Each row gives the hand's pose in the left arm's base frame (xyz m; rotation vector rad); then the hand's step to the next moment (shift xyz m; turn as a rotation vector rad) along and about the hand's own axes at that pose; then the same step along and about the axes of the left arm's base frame.
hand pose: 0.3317 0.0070 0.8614 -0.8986 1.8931 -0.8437
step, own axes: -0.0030 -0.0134 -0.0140 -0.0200 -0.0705 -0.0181
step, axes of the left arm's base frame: -0.0079 -0.0015 0.0179 0.0095 -0.0158 0.0732
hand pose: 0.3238 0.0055 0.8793 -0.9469 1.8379 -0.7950
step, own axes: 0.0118 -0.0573 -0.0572 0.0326 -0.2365 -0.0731
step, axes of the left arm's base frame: -0.0395 -0.0311 0.0645 -0.0101 -0.1366 0.2088
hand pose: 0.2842 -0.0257 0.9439 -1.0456 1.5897 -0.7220
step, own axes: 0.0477 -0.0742 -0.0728 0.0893 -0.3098 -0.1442
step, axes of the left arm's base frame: -0.0536 -0.0794 0.0625 -0.0629 -0.2235 0.2661
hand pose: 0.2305 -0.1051 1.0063 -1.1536 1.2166 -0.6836
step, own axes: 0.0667 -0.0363 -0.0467 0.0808 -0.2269 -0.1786
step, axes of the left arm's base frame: -0.0208 -0.0857 0.0130 -0.1113 -0.1998 0.1939
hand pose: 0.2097 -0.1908 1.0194 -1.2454 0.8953 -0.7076
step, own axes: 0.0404 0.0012 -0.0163 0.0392 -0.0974 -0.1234
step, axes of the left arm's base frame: 0.0056 -0.0421 -0.0098 -0.0863 -0.1122 0.0788
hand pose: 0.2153 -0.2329 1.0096 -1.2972 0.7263 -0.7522
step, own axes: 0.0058 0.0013 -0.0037 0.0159 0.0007 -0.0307
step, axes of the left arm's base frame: 0.0004 -0.0067 -0.0020 -0.0160 -0.0302 -0.0054
